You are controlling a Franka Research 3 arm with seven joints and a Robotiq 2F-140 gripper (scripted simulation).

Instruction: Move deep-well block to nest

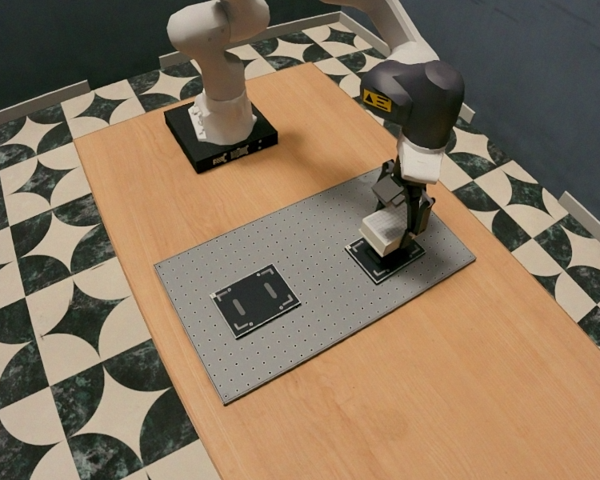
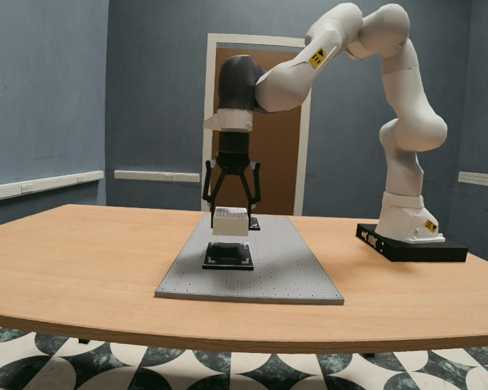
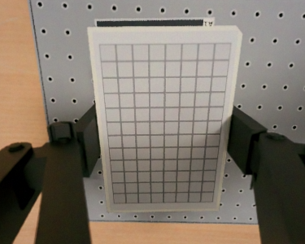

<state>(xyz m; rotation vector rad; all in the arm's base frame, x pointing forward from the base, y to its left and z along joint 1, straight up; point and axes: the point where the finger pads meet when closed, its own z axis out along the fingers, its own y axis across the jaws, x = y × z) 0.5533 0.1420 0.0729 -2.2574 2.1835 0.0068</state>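
Now: the black plate nest N2 330 mm to the right of my hand, 100 mm below it and 40 mm behind it. From my hand the other things lie so: white 96-well deep-well block 10 mm below.
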